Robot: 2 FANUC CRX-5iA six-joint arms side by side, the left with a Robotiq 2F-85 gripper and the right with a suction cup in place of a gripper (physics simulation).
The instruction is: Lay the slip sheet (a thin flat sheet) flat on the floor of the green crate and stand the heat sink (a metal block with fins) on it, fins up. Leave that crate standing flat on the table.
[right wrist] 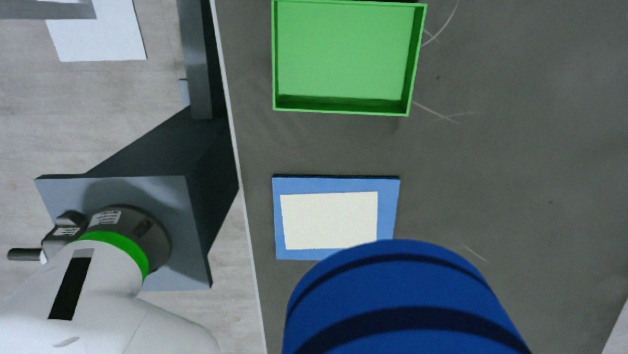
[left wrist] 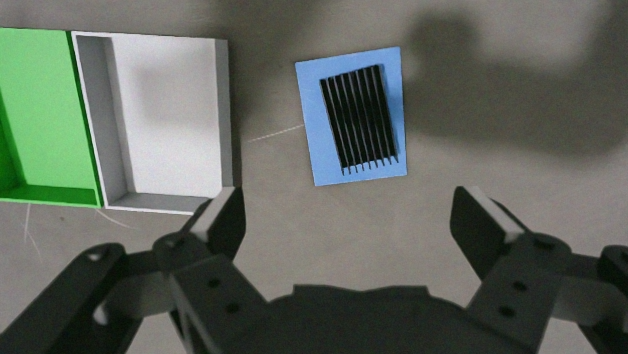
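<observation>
The green crate [left wrist: 52, 195] [right wrist: 345, 104] stands flat on the table, its floor bare, at the left in the left wrist view and top centre in the right wrist view. The heat sink [left wrist: 357, 117], black, stands fins up on a blue pad [left wrist: 312, 125]. The cream slip sheet [right wrist: 327, 220] lies flat on another blue pad [right wrist: 387, 210], its lower right corner hidden by the blue suction cup. My left gripper [left wrist: 347, 200] is open and empty, above the table near the heat sink. My right suction cup [right wrist: 405, 280] is over the edge of the slip sheet's pad, with nothing seen on it.
A light grey crate [left wrist: 225, 115] stands right beside the green crate in the left wrist view. In the right wrist view, a white arm [right wrist: 100, 280] with a green ring is mounted on a grey pedestal [right wrist: 197, 260], beyond the table's left edge [right wrist: 243, 200].
</observation>
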